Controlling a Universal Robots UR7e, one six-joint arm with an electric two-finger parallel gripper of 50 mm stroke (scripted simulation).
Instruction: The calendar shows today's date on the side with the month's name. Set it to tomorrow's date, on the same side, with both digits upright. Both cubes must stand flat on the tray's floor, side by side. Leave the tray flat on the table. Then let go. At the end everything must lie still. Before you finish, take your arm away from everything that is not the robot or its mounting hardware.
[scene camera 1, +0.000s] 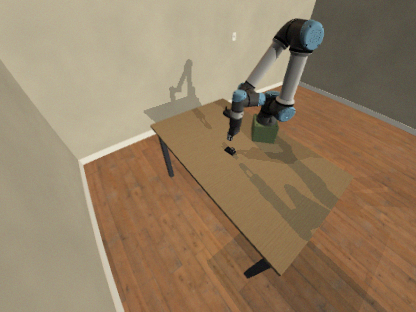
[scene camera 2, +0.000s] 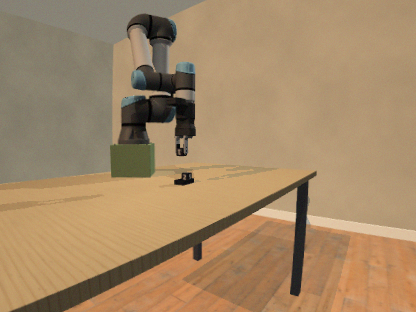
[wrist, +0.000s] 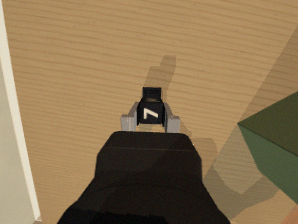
Path:
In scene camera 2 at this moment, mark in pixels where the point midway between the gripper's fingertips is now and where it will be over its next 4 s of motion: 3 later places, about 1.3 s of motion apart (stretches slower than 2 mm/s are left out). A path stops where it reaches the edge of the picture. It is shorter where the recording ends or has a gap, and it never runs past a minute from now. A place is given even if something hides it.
My gripper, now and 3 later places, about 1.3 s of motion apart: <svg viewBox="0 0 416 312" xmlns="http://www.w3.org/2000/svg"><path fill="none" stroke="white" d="M181 153L181 170L181 176L181 178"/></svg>

